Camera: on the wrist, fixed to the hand. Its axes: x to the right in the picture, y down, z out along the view.
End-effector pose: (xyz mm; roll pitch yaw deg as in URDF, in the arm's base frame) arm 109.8 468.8 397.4 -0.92 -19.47 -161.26
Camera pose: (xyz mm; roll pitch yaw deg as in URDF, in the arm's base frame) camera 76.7 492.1 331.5 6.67 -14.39 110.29
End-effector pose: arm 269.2 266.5 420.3 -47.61 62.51 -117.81
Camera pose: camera 214.2 319.6 408.7 -87.81 -17.54 -149.44
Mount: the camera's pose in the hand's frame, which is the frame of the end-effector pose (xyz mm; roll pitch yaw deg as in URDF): 0.5 -31.6 -70.6 -13.23 -12.12 -83.69
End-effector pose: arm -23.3 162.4 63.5 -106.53 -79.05 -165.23
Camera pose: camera 9.5 231.7 73.6 83.54 -15.73 -14.99
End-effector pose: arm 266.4 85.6 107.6 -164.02 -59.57 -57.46
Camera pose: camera 240.2 146.9 146.8 108.73 -7.23 32.67
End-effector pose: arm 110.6 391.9 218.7 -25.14 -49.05 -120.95
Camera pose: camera 40.6 389.1 186.0 41.75 -28.44 123.09
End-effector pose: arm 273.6 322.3 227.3 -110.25 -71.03 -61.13
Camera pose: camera 200.6 340.2 245.4 88.94 -21.99 83.76
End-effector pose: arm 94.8 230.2 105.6 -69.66 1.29 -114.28
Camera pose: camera 24.2 261.4 110.7 -54.15 -78.96 -161.68
